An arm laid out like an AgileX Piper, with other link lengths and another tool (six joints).
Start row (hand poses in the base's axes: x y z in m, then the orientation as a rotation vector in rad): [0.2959, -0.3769, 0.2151, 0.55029, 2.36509, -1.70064]
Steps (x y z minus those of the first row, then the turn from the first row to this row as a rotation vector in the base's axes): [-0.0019, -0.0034, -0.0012, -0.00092, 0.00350, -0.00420]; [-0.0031, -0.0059, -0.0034, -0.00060, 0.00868, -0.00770]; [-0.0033, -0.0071, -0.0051, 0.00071, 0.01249, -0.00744]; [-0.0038, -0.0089, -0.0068, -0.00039, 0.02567, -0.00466]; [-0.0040, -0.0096, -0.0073, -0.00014, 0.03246, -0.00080]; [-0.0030, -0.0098, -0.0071, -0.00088, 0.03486, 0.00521]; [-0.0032, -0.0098, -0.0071, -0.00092, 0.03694, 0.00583]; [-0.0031, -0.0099, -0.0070, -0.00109, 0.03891, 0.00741]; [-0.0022, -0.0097, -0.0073, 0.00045, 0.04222, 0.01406]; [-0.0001, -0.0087, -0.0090, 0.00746, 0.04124, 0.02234]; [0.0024, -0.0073, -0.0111, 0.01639, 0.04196, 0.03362]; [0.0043, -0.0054, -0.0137, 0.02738, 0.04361, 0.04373]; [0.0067, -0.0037, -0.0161, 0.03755, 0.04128, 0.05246]
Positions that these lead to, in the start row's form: [0.2940, -0.3803, 0.2139, 0.55297, 2.36709, -1.70575]; [0.2928, -0.3828, 0.2117, 0.55375, 2.37137, -1.71035]; [0.2926, -0.3840, 0.2100, 0.55087, 2.37523, -1.71138]; [0.2921, -0.3858, 0.2083, 0.53752, 2.38280, -1.72029]; [0.2919, -0.3865, 0.2078, 0.52763, 2.38717, -1.72294]; [0.2929, -0.3867, 0.2080, 0.51804, 2.38729, -1.72280]; [0.2927, -0.3867, 0.2080, 0.51570, 2.38857, -1.72397]; [0.2928, -0.3868, 0.2081, 0.51219, 2.38952, -1.72480]; [0.2937, -0.3866, 0.2078, 0.50148, 2.39238, -1.72247]; [0.2958, -0.3856, 0.2061, 0.49275, 2.39747, -1.71055]; [0.2983, -0.3842, 0.2040, 0.47923, 2.40506, -1.69632]; [0.3002, -0.3823, 0.2014, 0.46684, 2.41533, -1.68088]; [0.3026, -0.3806, 0.1990, 0.45905, 2.42219, -1.66430]
